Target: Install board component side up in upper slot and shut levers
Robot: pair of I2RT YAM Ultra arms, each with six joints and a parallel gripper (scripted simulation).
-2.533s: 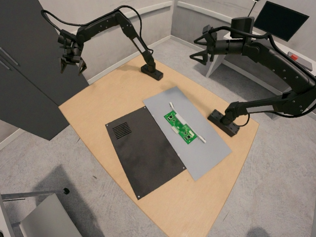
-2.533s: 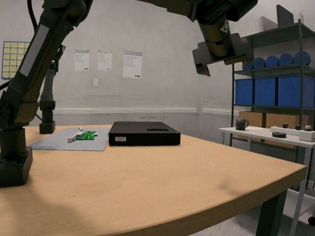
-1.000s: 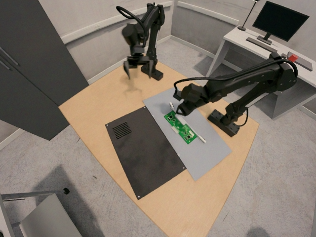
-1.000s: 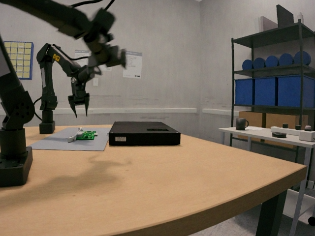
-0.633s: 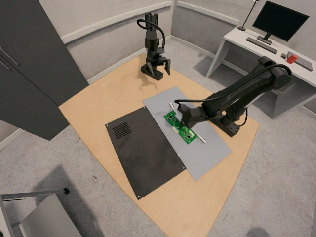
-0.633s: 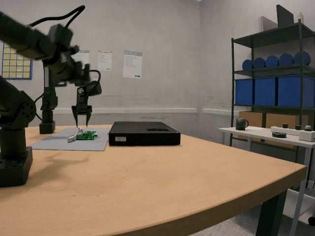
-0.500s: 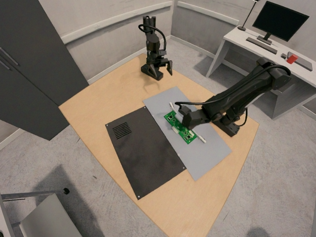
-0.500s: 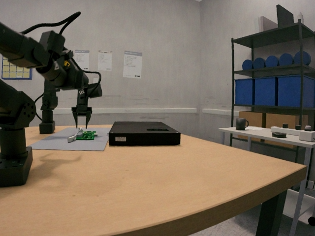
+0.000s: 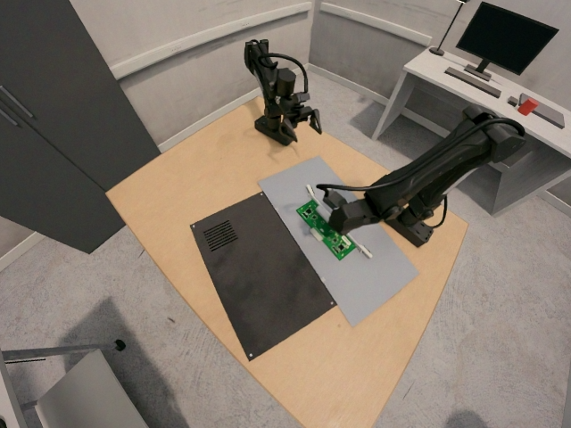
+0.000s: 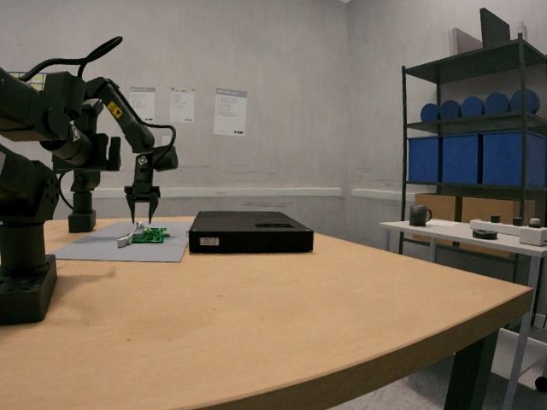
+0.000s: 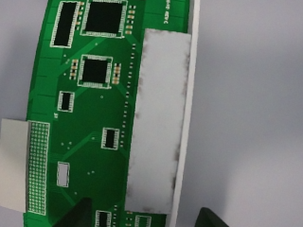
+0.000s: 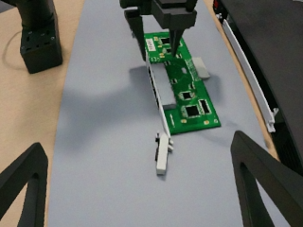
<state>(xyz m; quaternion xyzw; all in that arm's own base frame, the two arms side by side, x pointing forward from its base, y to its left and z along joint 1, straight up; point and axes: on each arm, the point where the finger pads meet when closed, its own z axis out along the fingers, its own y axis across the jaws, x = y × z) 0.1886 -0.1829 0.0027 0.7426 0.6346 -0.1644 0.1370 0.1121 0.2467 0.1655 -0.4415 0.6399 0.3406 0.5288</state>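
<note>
My left hand is 50 mm above the grey mat and 10 mm past it. Also, from my left hand: black enclosure: 260 mm ahead, 70 mm to the right, 10 mm below.
</note>
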